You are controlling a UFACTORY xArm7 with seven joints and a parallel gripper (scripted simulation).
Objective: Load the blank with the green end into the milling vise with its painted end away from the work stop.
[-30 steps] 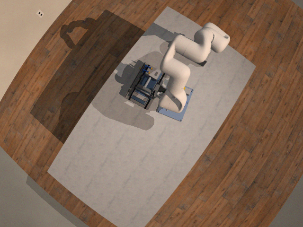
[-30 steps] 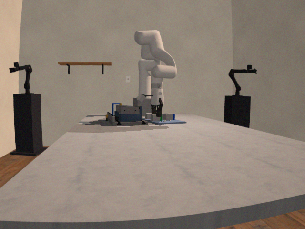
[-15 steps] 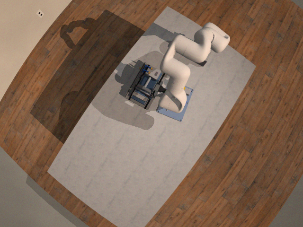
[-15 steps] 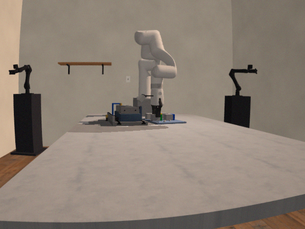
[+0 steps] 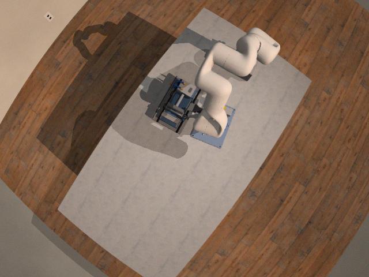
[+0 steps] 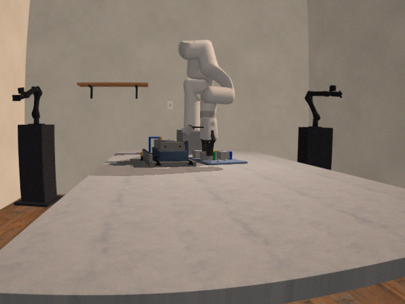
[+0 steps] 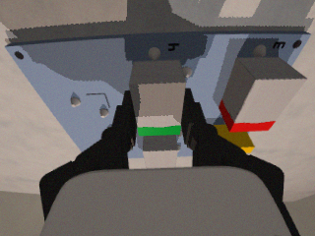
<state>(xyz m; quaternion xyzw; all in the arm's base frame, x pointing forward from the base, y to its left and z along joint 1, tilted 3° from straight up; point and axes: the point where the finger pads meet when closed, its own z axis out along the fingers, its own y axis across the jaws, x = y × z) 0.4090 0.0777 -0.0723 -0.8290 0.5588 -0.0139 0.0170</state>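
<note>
Right now the green-ended blank is 20 mm below my hand. Also, from my hand: blue infeed plate 40 mm to the left, 40 mm below, 20 mm behind; then red-ended blank 80 mm behind, 30 mm to the right, 20 mm below; then blue-ended blank 80 mm to the left, 30 mm behind, 20 mm below.
</note>
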